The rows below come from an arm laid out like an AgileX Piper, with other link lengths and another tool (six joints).
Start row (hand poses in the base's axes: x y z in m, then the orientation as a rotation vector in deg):
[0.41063 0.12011 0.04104 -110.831 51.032 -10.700]
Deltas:
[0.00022 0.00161 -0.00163 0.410 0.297 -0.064]
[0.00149 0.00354 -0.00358 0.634 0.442 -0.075]
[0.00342 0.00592 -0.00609 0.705 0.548 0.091]
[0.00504 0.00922 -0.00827 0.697 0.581 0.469]
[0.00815 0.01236 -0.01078 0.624 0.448 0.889]
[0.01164 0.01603 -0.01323 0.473 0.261 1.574]
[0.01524 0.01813 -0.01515 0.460 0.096 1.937]
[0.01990 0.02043 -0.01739 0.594 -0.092 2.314]
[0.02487 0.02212 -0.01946 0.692 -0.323 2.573]
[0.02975 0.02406 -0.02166 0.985 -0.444 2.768]
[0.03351 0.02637 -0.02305 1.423 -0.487 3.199]
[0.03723 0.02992 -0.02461 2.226 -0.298 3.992]
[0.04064 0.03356 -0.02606 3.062 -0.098 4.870]
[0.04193 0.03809 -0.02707 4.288 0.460 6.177]
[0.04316 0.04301 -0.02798 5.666 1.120 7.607]
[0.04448 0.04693 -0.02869 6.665 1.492 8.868]
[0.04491 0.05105 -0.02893 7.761 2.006 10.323]
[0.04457 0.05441 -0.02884 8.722 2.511 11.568]
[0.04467 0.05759 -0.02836 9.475 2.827 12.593]
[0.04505 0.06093 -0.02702 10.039 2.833 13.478]
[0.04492 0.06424 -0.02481 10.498 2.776 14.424]
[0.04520 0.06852 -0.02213 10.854 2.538 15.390]
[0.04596 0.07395 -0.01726 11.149 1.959 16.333]
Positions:
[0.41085 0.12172 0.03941 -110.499 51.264 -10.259]
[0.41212 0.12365 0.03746 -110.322 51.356 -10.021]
[0.41405 0.12603 0.03495 -110.351 51.258 -9.789]
[0.41567 0.12933 0.03277 -110.522 50.909 -9.538]
[0.41878 0.13247 0.03026 -110.728 50.414 -9.452]
[0.42227 0.13614 0.02781 -111.098 49.626 -9.298]
[0.42587 0.13824 0.02589 -111.215 49.161 -9.248]
[0.43053 0.14054 0.02365 -111.194 48.659 -9.141]
[0.43550 0.14223 0.02158 -111.147 48.247 -9.162]
[0.44038 0.14417 0.01938 -110.922 47.960 -9.024]
[0.44414 0.14648 0.01799 -110.674 47.483 -8.606]
[0.44786 0.15003 0.01643 -110.281 46.780 -7.585]
[0.45127 0.15367 0.01498 -109.887 45.999 -6.494]
[0.45256 0.15820 0.01397 -109.365 45.002 -4.639]
[0.45379 0.16312 0.01306 -108.749 43.937 -2.559]
[0.45511 0.16704 0.01235 -108.342 42.874 -1.031]
[0.45554 0.17116 0.01211 -107.926 41.702 0.779]
[0.45520 0.17452 0.01220 -107.546 40.735 2.392]
[0.45530 0.17770 0.01268 -107.237 39.878 3.604]
[0.45568 0.18104 0.01402 -106.986 38.978 4.357]
[0.45555 0.18435 0.01623 -106.833 37.986 5.040]
[0.45583 0.18863 0.01891 -106.738 36.869 5.518]
[0.45659 0.19406 0.02378 -106.613 35.571 5.636]

